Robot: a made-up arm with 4 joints.
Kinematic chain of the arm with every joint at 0, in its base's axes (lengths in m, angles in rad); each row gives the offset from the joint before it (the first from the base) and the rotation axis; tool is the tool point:
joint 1: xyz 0 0 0.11 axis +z
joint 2: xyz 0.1 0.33 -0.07 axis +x
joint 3: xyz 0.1 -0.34 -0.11 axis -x
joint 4: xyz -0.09 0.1 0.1 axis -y
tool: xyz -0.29 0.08 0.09
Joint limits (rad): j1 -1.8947..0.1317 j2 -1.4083..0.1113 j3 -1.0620..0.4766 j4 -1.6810..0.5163
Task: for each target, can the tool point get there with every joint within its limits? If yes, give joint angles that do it. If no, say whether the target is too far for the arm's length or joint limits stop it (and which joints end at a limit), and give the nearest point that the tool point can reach.
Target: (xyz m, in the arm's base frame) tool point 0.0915 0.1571 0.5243
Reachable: yes | joints -0.9609 -0.7063 -0.7500 -0.6091
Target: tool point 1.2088 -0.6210 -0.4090
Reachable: no: too far | nearest point 0.4955 -0.2545 0.1130 | short by 0.957 m
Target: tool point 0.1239 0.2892 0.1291
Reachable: yes | joints -1.0382 -0.9255 0.3158 0.0795
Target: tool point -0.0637 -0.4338 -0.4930
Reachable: no: joint limits stop it (at a limit: joint 1, joint 3, joint 4) | nearest point -0.2037 0.1166 -0.0931 | short by 0.695 m
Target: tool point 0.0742 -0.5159 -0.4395
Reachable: no: joint limits stop it (at a limit: joint 1, joint 2, joint 3, joint 4) | nearest point 0.3726 -0.3691 0.0696 | short by 0.608 m
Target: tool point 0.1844 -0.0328 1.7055
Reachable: no: too far | nearest point 0.2832 -0.0504 0.6892 | short by 1.021 m
